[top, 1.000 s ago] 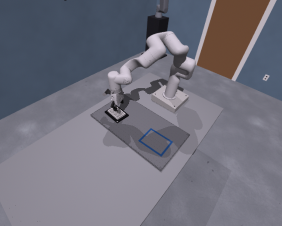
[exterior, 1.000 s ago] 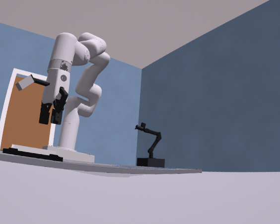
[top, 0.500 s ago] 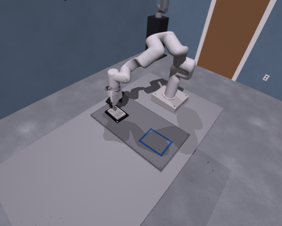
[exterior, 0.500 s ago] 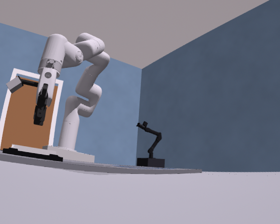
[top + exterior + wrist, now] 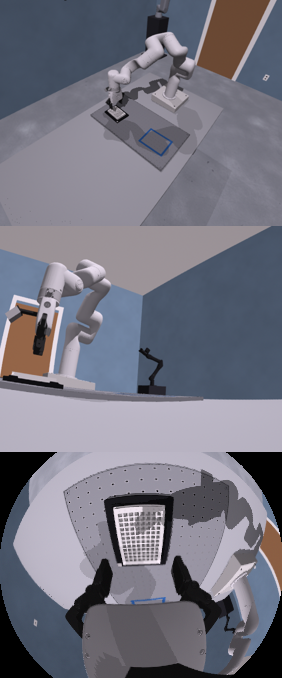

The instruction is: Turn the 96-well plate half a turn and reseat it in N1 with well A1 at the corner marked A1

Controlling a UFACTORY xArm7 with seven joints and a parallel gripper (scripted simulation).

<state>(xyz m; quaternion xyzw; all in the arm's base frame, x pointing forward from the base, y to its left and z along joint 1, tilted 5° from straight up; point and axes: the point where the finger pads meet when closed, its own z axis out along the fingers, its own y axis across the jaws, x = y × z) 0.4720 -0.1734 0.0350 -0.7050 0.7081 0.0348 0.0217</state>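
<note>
Right now my hand is 8 cm above the white 96-well plate. The rest, counted from my hand: black plate nest N1 (10 cm below).
</note>
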